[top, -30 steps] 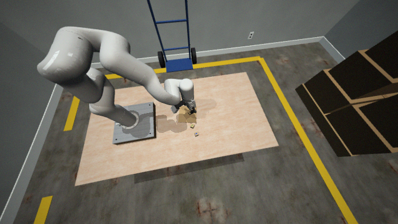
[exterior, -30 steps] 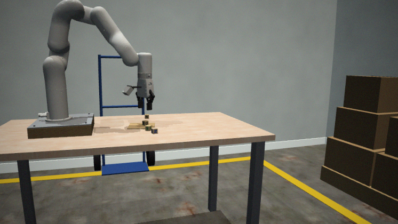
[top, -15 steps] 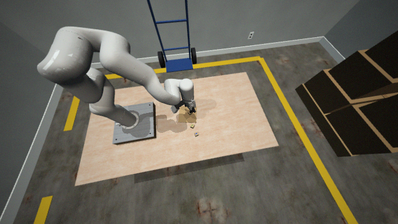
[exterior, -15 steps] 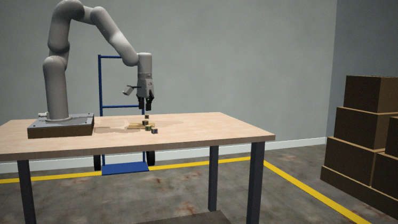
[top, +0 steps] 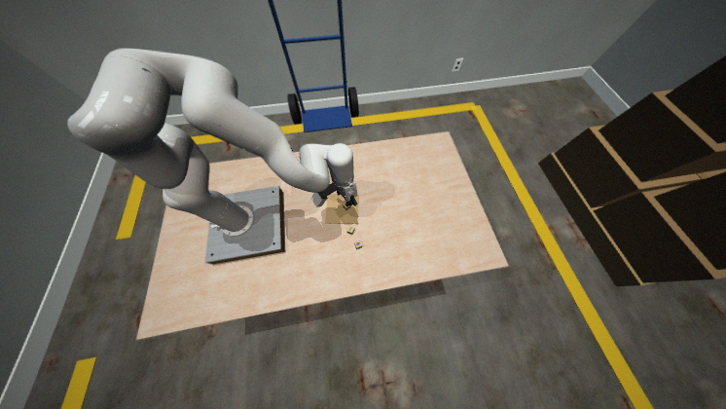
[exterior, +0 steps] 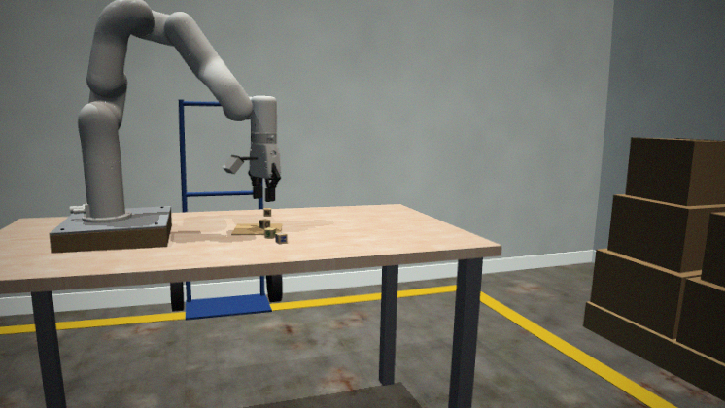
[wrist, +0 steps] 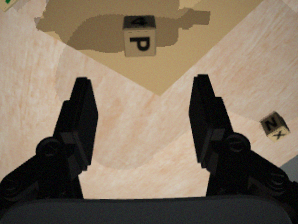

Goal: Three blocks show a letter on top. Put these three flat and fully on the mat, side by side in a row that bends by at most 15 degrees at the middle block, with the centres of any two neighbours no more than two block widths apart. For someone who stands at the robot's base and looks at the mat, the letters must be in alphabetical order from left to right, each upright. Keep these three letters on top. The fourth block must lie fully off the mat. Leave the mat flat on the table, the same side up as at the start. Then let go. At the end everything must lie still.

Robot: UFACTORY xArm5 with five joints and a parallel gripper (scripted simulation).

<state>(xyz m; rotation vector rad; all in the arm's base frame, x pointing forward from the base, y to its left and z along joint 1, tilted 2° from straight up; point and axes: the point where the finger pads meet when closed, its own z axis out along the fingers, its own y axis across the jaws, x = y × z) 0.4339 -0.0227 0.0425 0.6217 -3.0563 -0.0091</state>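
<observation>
Now: the tan mat 2 cm behind my hand and 10 cm below it. Round my hand: block 6 cm ahead, 21 cm to the left, 9 cm below.
</observation>
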